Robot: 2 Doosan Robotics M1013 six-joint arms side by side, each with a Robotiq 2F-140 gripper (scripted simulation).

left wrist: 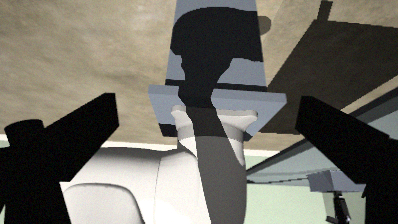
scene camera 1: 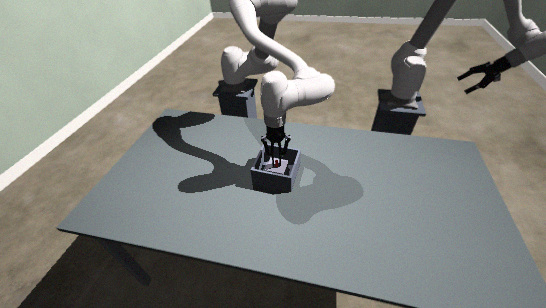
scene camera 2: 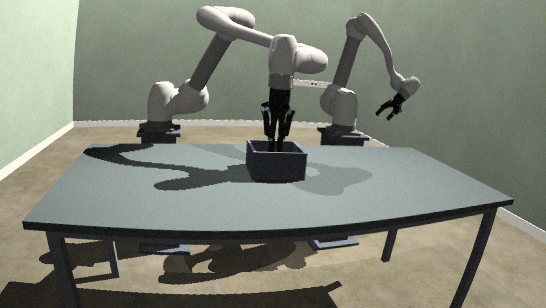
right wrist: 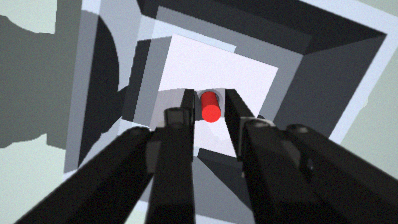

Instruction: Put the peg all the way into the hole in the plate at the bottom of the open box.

I see my left gripper [scene camera 1: 461, 85], my right gripper [scene camera 2: 275, 154], a dark box [scene camera 2: 290, 164] and a pale plate [right wrist: 190, 64].
The dark box shows as well in scene camera 1 [scene camera 1: 259, 176] and in the right wrist view [right wrist: 327, 65]. My left gripper also shows in the left wrist view [left wrist: 208, 111]. My right gripper shows as well in the right wrist view [right wrist: 209, 104]. Scene camera 2 does not show the pale plate, which is hidden by the dark box.
